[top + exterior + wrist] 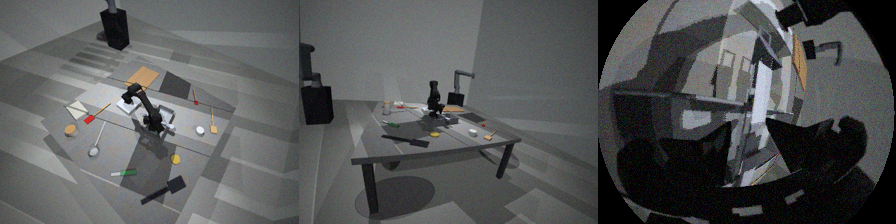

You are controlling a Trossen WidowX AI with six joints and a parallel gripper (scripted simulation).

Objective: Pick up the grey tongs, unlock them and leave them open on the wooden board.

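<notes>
My gripper tip is now 5 cm short of the roasting tin, 1 cm to the right of it and 1 cm above it. Round my gripper tip: yellow disc (30 cm ahead, 21 cm to the right, 3 cm below); then wooden board (42 cm to the left, 37 cm behind, 3 cm below); then black spatula (42 cm to the right, 32 cm ahead, 4 cm below).
</notes>
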